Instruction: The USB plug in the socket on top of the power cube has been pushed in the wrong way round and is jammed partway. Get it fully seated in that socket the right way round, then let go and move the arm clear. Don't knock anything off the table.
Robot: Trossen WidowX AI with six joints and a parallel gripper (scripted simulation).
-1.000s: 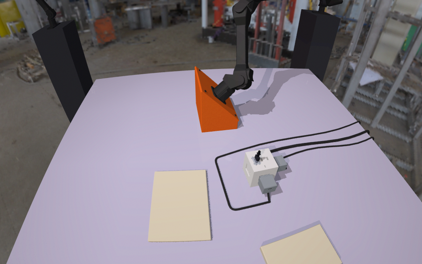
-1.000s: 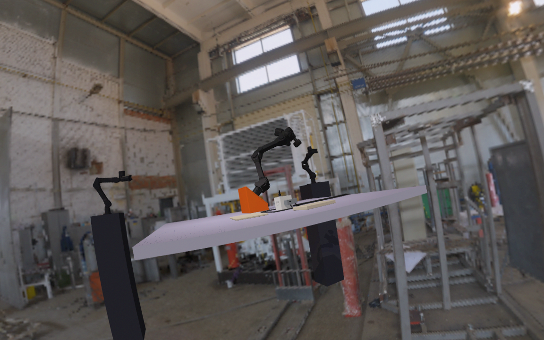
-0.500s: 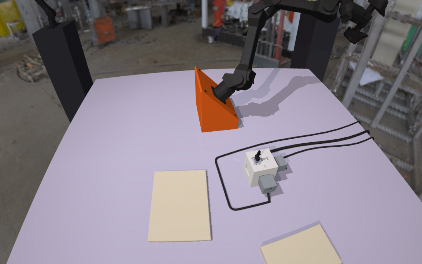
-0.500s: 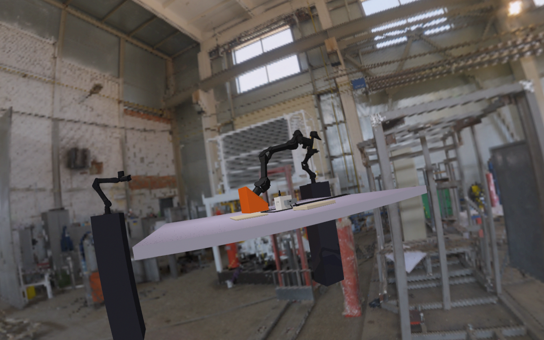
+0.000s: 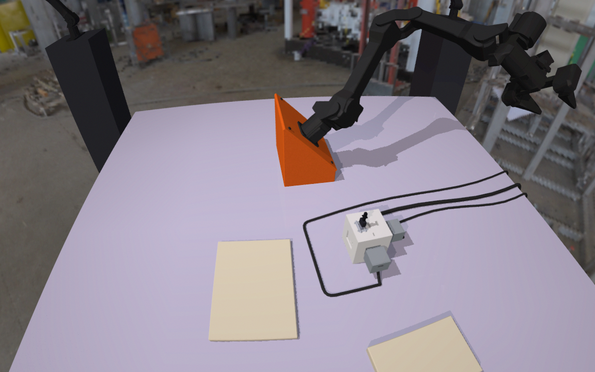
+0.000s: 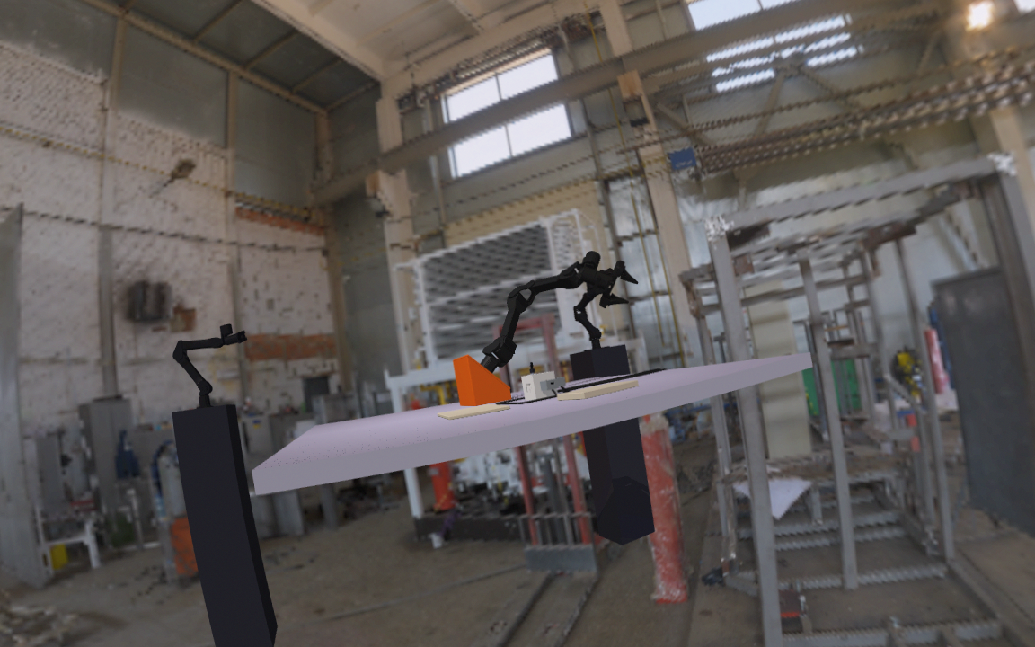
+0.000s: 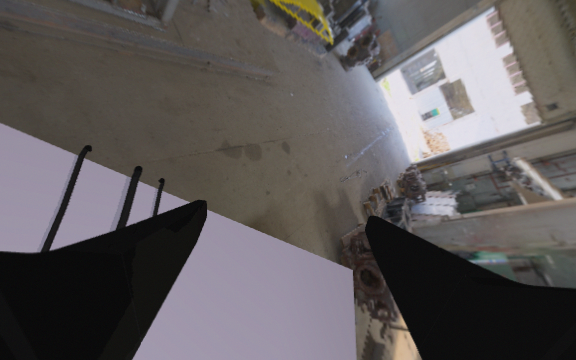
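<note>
Right now the black USB plug is 49 cm to the right of my gripper tip, 21 cm below it and 5 cm ahead of it. Also, from my gripper tip: beige pad (72 cm to the right, 30 cm below, 11 cm ahead).
</note>
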